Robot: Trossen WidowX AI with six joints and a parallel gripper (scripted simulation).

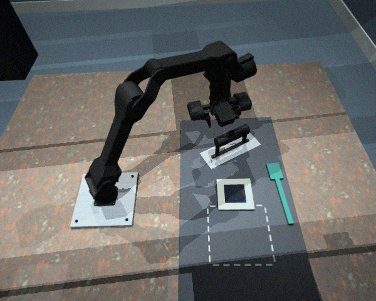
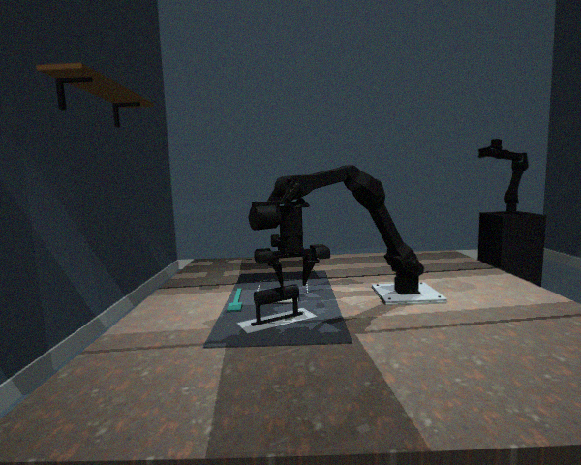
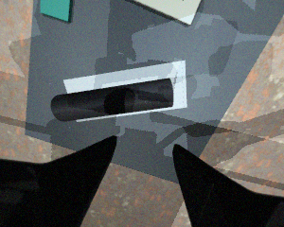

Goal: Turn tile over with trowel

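Now: the dark trowel 2 cm ahead of my gripper tip, 3 cm to the right of it and 6 cm below it. Also, from my gripper tip: grey mat: 4 cm ahead, 20 cm to the right, 12 cm below; tile: 4 cm ahead, 20 cm to the right, 10 cm below; green spatula-shaped tool: 18 cm ahead, 18 cm to the right, 10 cm below.
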